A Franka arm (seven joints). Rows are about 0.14 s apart.
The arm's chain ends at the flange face. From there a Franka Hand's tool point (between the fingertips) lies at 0.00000 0.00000 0.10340 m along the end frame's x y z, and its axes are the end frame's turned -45 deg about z.
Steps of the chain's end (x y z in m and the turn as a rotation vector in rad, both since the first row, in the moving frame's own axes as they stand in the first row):
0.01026 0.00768 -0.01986 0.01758 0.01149 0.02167
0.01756 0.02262 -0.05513 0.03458 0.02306 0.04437
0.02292 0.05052 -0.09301 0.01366 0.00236 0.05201
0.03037 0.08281 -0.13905 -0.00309 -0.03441 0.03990
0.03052 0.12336 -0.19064 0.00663 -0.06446 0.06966
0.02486 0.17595 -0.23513 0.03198 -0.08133 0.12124
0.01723 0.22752 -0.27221 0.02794 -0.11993 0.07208
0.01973 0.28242 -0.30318 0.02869 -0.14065 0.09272
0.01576 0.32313 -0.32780 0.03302 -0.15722 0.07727
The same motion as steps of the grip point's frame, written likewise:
0.00395 0.01226 -0.01988 0.00431 0.02056 0.02167
0.00065 0.02766 -0.05522 0.00815 0.04076 0.04437
-0.01832 0.05113 -0.09302 0.00799 0.01133 0.05201
-0.03978 0.07769 -0.13911 0.02215 -0.02652 0.03990
-0.06969 0.10347 -0.19086 0.05027 -0.04089 0.06966
-0.10993 0.13352 -0.23552 0.08012 -0.03490 0.12124
-0.15501 0.16205 -0.27299 0.10456 -0.06505 0.07208
-0.19332 0.20095 -0.30424 0.11974 -0.07917 0.09272
-0.22584 0.22545 -0.32913 0.13452 -0.08782 0.07727

